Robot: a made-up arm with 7 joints. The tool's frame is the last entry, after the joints. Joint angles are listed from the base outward.
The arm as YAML. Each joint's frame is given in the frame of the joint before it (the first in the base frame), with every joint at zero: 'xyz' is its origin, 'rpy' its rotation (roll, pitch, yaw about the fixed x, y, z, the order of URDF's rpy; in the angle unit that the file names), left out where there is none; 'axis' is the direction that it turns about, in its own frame. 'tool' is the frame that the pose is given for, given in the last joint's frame.
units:
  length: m
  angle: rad
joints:
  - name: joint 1
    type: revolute
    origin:
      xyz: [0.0, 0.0, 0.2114]
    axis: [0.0, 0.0, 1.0]
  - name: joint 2
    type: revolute
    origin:
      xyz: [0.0, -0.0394, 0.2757]
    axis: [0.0, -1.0, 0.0]
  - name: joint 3
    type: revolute
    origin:
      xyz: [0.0, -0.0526, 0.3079]
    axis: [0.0, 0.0, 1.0]
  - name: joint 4
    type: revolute
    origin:
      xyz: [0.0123, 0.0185, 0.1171]
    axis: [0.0, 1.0, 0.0]
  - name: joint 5
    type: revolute
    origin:
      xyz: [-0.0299, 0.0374, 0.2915]
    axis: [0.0, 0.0, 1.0]
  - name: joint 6
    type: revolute
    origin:
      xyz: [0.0, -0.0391, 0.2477]
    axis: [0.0, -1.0, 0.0]
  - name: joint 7
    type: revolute
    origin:
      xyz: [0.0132, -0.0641, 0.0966]
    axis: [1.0, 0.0, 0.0]
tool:
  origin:
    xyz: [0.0, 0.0, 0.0]
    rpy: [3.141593, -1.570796, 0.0]
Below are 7 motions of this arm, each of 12 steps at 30 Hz.
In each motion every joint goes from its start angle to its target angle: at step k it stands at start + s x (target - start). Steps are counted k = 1, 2, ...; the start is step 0. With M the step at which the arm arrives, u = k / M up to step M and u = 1 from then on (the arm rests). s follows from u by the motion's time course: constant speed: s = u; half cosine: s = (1 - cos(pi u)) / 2; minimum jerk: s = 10 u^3 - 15 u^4 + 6 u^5.
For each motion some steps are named. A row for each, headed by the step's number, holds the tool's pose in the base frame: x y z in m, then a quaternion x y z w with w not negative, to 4 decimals.
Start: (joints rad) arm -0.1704 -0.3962 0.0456 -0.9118 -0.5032 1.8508 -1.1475
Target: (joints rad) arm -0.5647 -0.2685 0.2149 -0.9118 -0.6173 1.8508 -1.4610
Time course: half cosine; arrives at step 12
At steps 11, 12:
11: -0.3608 0.0227 1.2121 -0.3142 -0.2861 0.2823 0.8601
12: -0.3625 0.0249 1.2113 -0.3143 -0.2873 0.2771 0.8613

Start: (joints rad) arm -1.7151 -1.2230 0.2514 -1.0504 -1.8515 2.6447 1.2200
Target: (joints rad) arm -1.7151 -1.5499 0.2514 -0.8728 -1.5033 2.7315 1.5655
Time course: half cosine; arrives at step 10
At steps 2, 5, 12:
2: -0.1251 -0.3750 1.1011 0.3794 0.2322 0.4740 0.7599
5: -0.1531 -0.4733 1.0386 0.4286 0.1785 0.6038 0.6480
12: -0.1871 -0.5835 0.9358 0.4566 0.0916 0.7385 0.4876

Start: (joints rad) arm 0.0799 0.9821 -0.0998 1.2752 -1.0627 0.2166 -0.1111
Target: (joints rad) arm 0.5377 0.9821 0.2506 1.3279 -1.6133 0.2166 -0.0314
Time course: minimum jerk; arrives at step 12
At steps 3, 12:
3: -0.2637 -0.1459 1.3786 0.6598 -0.2192 0.5641 0.4454
12: -0.2993 -0.0360 1.3474 0.5289 -0.1188 0.6789 0.4953

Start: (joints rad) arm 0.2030 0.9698 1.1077 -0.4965 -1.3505 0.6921 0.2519
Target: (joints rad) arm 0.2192 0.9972 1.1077 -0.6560 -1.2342 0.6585 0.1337
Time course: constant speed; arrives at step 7
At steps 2, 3, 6, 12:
2: -0.7707 -0.6143 0.7634 0.1378 0.2295 -0.9017 0.3396
3: -0.7613 -0.6252 0.7520 0.1411 0.2292 -0.8989 0.3457
6: -0.7314 -0.6559 0.7180 0.1519 0.2277 -0.8905 0.3635
12: -0.7209 -0.6654 0.7068 0.1558 0.2272 -0.8876 0.3692

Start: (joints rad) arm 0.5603 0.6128 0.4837 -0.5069 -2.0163 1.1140 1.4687
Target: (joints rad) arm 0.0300 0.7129 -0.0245 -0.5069 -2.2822 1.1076 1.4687
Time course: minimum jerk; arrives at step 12
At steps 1, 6, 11, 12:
1: -0.6592 -0.5307 0.9979 0.3607 0.4331 -0.7521 0.3416
6: -0.8170 -0.2421 0.9753 0.4670 0.4330 -0.7677 0.0713
11: -0.8452 0.0717 0.9718 -0.5636 -0.4092 0.6924 0.1883
12: -0.8448 0.0749 0.9718 -0.5645 -0.4088 0.6912 0.1908

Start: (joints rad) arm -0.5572 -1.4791 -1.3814 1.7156 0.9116 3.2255 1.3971
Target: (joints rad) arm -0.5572 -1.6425 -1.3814 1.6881 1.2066 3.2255 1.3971
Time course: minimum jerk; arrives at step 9
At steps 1, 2, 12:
1: -0.0094 -0.6170 0.4430 0.2656 -0.1269 0.8850 0.3607
2: -0.0100 -0.6164 0.4381 0.2617 -0.1253 0.8858 0.3621
12: -0.0219 -0.6048 0.3676 0.2062 -0.1023 0.8959 0.3800

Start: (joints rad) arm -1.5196 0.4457 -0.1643 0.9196 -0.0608 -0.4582 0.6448
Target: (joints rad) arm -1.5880 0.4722 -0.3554 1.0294 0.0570 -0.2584 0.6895
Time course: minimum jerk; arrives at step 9
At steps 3, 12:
3: -0.2424 -0.1249 1.4061 0.3305 -0.8872 0.2909 0.1380
12: -0.3305 -0.1110 1.3752 0.2387 -0.8979 0.3483 0.1243

